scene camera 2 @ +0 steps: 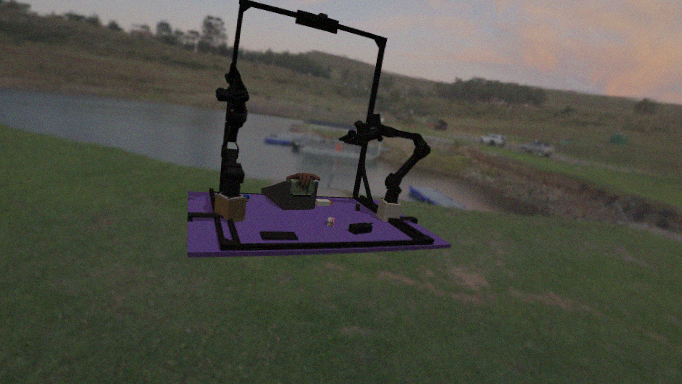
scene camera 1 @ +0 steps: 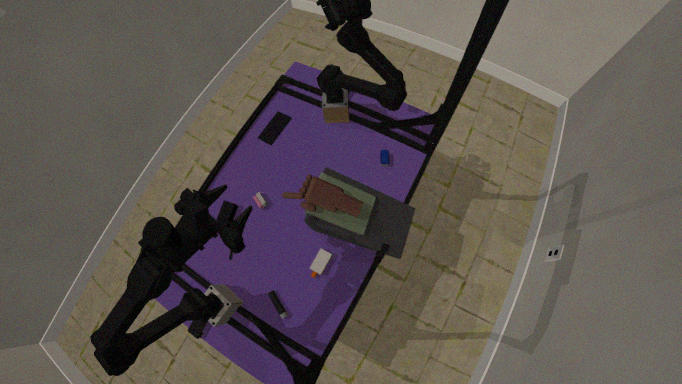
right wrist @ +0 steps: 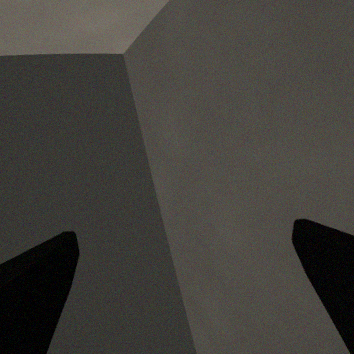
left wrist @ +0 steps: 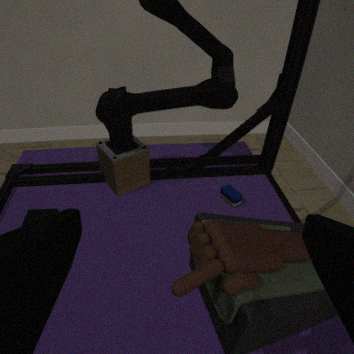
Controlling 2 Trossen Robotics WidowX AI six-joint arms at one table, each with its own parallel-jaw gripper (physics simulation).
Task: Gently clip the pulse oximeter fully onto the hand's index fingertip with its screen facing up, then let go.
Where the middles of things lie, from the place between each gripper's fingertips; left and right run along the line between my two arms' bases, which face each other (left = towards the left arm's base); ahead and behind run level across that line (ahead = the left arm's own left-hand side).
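The green pad (scene camera 1: 359,224) lies 29 cm behind my right hand, 43 cm to the left of it and 52 cm below it. From that right hand the grey block (scene camera 1: 390,221) is a long way behind, a long way to the left and a long way below. With the index finger (left wrist: 194,278) it is my right gripper that I measure: the gripper is 45 cm above the finger, 48 cm to the right of it and 16 cm past it.
Counted from my left hand, the green pad is 15 cm to the right, 17 cm behind and 28 cm below, and the grey block is some way to the right, some way behind and well below. My left gripper itself is 4 cm past the index finger, 9 cm to the left of it and 21 cm above it.
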